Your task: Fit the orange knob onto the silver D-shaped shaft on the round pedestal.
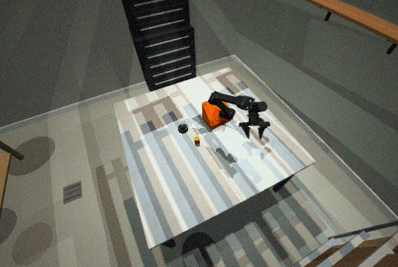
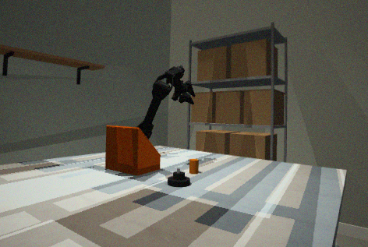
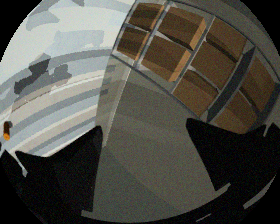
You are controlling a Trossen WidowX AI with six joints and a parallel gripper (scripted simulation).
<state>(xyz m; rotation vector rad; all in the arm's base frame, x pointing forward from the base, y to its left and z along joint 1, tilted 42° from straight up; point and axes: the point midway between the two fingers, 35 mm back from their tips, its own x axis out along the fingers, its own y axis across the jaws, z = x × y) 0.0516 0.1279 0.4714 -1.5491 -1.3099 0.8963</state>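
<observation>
My gripper tip is 26 cm short of the orange knob, 32 cm to the left of it and 31 cm above it. Also, from my gripper tip: round pedestal (32 cm ahead, 49 cm to the right, 32 cm below).
</observation>
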